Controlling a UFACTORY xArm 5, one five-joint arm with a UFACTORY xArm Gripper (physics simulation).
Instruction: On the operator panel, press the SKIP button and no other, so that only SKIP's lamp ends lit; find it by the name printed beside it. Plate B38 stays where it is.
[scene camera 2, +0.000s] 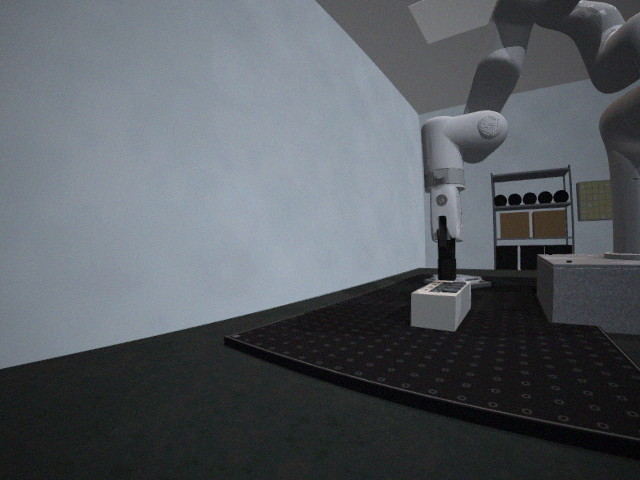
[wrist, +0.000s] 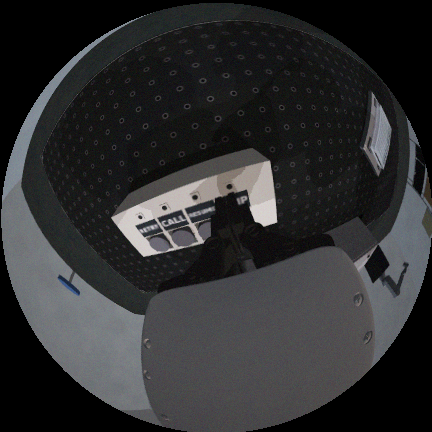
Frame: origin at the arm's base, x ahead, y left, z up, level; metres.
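Seen in the pictures: gripper, fingertip midpoint: (scene camera 2: 447, 280) (wrist: 229, 208).
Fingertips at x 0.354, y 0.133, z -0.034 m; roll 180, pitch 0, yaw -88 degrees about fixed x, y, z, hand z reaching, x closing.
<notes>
Pixels of each thing's middle, then the offset from my fingertips to it. "spot": a spot on its surface instead. Level surfaces: height alone.
- white operator panel, body centre: (wrist: 190, 205) (scene camera 2: 444, 300) dx -0.003, dy +0.040, dz -0.032 m
- CALL, body centre: (wrist: 172, 220) dx +0.002, dy +0.055, dz -0.007 m
- RESUME, body centre: (wrist: 201, 211) dx +0.001, dy +0.025, dz -0.007 m
- SKIP label, surface spot: (wrist: 242, 200) spot: dx -0.001, dy -0.013, dz -0.006 m
- RETRY button, body centre: (wrist: 159, 242) dx -0.019, dy +0.086, dz -0.007 m
- CALL button, body centre: (wrist: 182, 235) dx -0.020, dy +0.056, dz -0.007 m
- RESUME button, body centre: (wrist: 209, 228) dx -0.021, dy +0.026, dz -0.007 m
- pale flat object with a ridged top, body centre: (wrist: 382, 135) (scene camera 2: 456, 278) dx +0.034, dy -0.349, dz -0.040 m
- perforated board, its level: dz -0.059 m
The white operator panel (scene camera 2: 433, 312) (wrist: 264, 202) stands on the dark perforated board. In the wrist view its labels RETRY (wrist: 148, 229), CALL (wrist: 173, 220) and RESUME (wrist: 201, 213) show; the SKIP label (wrist: 242, 200) is partly covered by the fingers, with "IP" legible. The RETRY button (wrist: 160, 244) and CALL button (wrist: 183, 237) show, the RESUME button (wrist: 204, 231) partly; SKIP's button is hidden. The four small lamp spots look dark. My gripper (scene camera 2: 447, 279) (wrist: 229, 208) is shut and empty, pointing down over the panel's SKIP end; contact cannot be told. The name B38 is not legible anywhere.
A pale flat object with a ridged top (wrist: 381, 132) lies on the perforated board (scene camera 2: 361, 356) (wrist: 200, 107), beyond the panel in the scene view. The grey base block (scene camera 2: 589, 297) stands right of the panel. A shelf rack (scene camera 2: 570, 206) stands by the back wall.
</notes>
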